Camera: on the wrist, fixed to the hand. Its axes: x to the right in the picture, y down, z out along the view.
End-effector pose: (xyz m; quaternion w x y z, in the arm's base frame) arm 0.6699 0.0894 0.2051 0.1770 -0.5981 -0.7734 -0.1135
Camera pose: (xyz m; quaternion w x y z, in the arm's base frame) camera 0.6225 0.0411 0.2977 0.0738 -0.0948 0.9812 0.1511
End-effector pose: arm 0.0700 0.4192 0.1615 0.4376 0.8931 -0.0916 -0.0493
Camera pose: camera 0.0992 0.5296 0.1719 0.2922 0.6737 0.5012 -0.4578
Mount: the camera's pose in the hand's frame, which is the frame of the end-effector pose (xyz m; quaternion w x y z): 0.0057 -0.0616 -0.0966 0.7062 -0.0328 -0.1296 -0.6953
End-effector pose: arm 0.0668 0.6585 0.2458 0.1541 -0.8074 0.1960 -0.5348
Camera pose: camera -0.0111 0.7059 0.3154 0.2641 0.7808 0.4254 0.3737
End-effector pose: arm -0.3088 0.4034 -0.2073 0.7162 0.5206 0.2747 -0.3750
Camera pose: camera -0.3566 0.4830 -0.2747 0.2977 0.1046 0.4754 -0.8212
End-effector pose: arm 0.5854 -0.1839 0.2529 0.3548 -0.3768 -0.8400 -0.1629
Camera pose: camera 0.5824 -0.2741 0.3238 0.0161 0.2852 -0.8958 -0.3404
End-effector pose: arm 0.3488 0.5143 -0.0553 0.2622 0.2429 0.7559 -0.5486
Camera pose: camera 0.2917 0.5899 0.0093 0.0903 0.4337 -0.6867 0.5764
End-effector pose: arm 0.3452 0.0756 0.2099 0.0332 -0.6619 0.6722 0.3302
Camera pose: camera 0.4386 0.0293 0.2578 0.3184 -0.8931 -0.0006 0.3179
